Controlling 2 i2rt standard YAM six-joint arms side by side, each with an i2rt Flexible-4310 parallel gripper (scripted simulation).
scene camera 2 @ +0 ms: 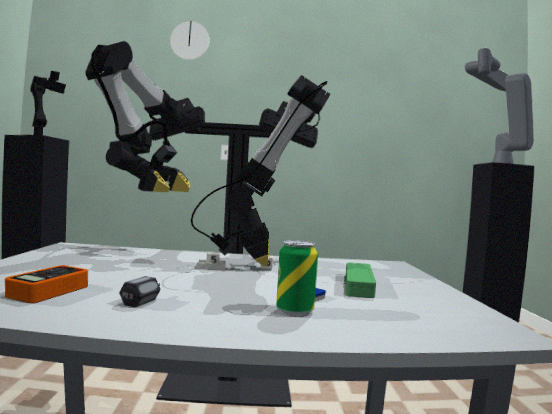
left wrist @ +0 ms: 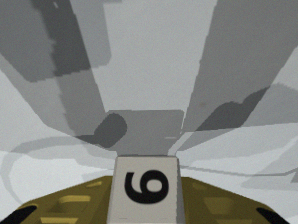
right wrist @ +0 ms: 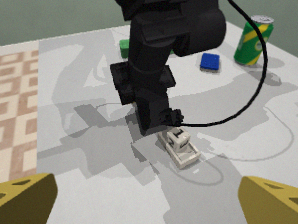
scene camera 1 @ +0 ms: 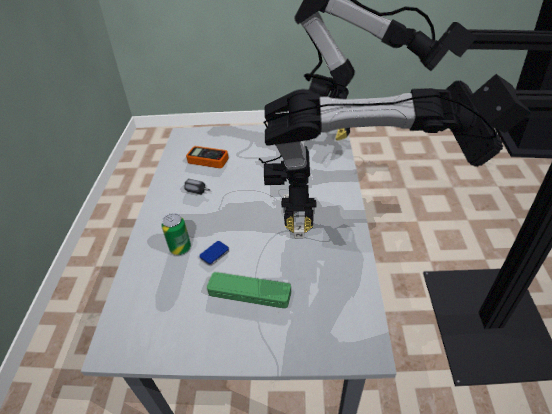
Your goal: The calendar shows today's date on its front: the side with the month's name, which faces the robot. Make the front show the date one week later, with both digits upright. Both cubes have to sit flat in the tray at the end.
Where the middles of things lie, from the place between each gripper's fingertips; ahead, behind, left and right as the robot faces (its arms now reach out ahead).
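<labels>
My left hand point(scene camera 2: 266, 263) is 190 mm to the left of the dark grey object point(scene camera 2: 134, 293) and 360 mm short of it. Going by its middle, the dark grey object is nearer to my left hand than to my right hand.
From my right hand point(scene camera 2: 179, 190), I find the dark grey object 7 cm to the left and 42 cm ahead, and it is 17 cm below.
</labels>
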